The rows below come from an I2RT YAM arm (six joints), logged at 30 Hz.
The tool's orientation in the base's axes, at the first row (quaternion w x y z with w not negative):
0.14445 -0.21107 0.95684 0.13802
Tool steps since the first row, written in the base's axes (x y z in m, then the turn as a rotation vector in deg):
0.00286 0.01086 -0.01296 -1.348 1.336 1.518
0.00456 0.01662 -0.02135 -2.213 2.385 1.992
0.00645 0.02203 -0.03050 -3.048 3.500 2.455
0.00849 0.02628 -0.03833 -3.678 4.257 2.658
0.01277 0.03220 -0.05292 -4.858 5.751 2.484
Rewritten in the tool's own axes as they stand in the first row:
-0.00210 0.00558 0.01608 0.177 2.073 -1.257
-0.00287 0.00815 0.02604 0.389 3.468 -1.540
-0.00342 0.01017 0.03663 0.553 4.906 -1.786
-0.00412 0.01138 0.04567 0.757 5.888 -1.864
-0.00511 0.01169 0.06195 1.297 7.680 -1.476

